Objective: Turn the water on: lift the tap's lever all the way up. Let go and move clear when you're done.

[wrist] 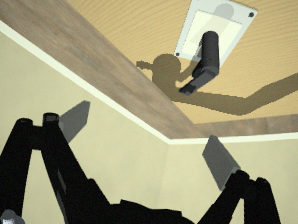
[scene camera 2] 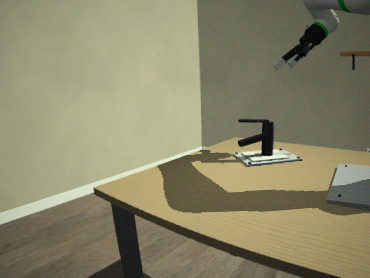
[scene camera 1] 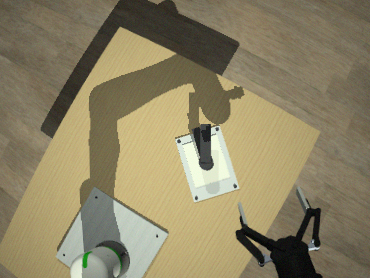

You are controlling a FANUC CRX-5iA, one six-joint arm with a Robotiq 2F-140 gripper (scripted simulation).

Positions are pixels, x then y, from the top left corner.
Labels:
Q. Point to a black tap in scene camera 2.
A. At 267, 137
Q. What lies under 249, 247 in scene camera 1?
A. My gripper.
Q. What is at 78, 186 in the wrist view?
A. My gripper.

